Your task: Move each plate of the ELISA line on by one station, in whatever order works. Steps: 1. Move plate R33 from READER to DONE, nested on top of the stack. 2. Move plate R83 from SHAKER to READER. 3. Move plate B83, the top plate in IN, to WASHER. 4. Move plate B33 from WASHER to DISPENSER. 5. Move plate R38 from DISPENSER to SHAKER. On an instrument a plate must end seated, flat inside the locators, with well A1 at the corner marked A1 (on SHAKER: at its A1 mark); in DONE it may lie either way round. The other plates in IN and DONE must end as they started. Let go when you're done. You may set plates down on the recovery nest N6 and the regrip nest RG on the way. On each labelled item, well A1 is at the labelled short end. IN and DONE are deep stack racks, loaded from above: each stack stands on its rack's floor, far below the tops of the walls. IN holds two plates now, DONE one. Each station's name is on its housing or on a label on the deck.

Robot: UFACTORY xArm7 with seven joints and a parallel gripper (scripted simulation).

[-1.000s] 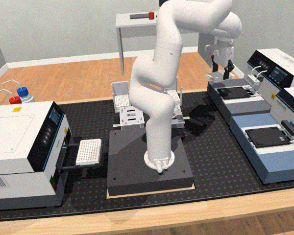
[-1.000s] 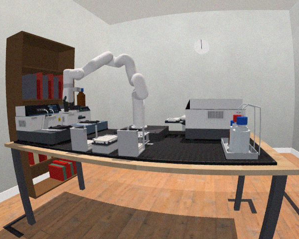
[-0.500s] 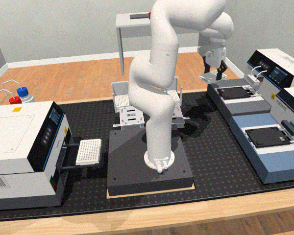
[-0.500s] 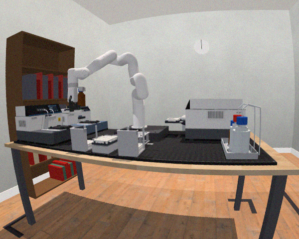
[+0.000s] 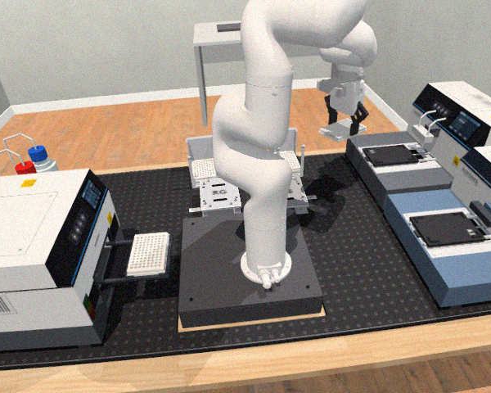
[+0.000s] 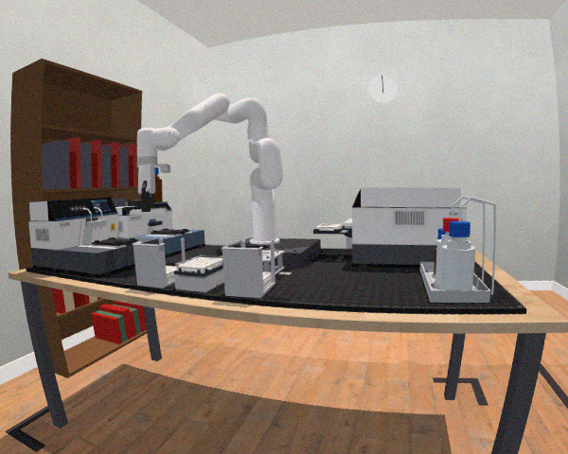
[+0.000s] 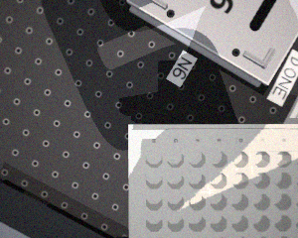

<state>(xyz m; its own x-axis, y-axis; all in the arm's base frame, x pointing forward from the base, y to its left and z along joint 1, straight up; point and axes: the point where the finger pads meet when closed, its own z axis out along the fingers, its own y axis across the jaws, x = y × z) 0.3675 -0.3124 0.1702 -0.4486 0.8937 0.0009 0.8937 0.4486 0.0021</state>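
Right now my hand is 50 mm past the regrip nest, 400 mm to the right of it and 170 mm above it. From my hand the other things lie so: DONE label 50 mm ahead, 150 mm to the left, 220 mm below; RG label 50 mm behind, 490 mm to the left, 220 mm below; N6 label 50 mm behind, 110 mm to the left, 220 mm below.
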